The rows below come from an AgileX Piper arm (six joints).
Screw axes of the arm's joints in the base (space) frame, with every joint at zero. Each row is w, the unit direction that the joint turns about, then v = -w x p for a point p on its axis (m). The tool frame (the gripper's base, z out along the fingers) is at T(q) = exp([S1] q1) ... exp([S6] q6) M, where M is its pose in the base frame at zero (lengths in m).
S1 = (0, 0, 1, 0, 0, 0)
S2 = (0, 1, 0, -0.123, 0, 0)
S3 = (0, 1, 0, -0.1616, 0, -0.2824)
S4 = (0.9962, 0, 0.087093, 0, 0.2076, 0)
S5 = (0, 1, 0, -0.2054, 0, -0.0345)
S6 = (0.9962, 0, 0.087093, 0, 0.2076, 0)
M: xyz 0.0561 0 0.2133 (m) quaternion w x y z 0.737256 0 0.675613 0
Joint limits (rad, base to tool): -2.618..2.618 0..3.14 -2.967..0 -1.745..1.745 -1.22..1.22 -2.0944..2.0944
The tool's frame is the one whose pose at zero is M.
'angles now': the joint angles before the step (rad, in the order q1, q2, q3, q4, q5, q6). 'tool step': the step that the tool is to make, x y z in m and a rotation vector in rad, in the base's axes. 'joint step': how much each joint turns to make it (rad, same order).
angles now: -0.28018 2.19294 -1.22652 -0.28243 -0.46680 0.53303
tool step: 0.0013 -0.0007 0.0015 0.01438 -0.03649 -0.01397
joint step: -0.00005 0.00376 -0.00034 0.02585 -0.03581 0.00011
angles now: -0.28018 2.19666 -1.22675 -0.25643 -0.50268 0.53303
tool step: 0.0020 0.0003 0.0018 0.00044 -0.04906 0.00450
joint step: 0.00002 0.00670 -0.00104 0.00538 -0.05443 0.00001
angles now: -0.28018 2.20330 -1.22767 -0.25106 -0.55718 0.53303
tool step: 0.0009 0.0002 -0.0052 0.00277 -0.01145 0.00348
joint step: -0.00008 0.01691 -0.00102 0.00073 -0.02699 0.00015
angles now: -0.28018 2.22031 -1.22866 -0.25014 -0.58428 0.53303
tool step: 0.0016 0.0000 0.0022 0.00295 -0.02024 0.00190
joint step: 0.00010 0.00119 -0.00548 -0.00202 -0.01581 0.00703
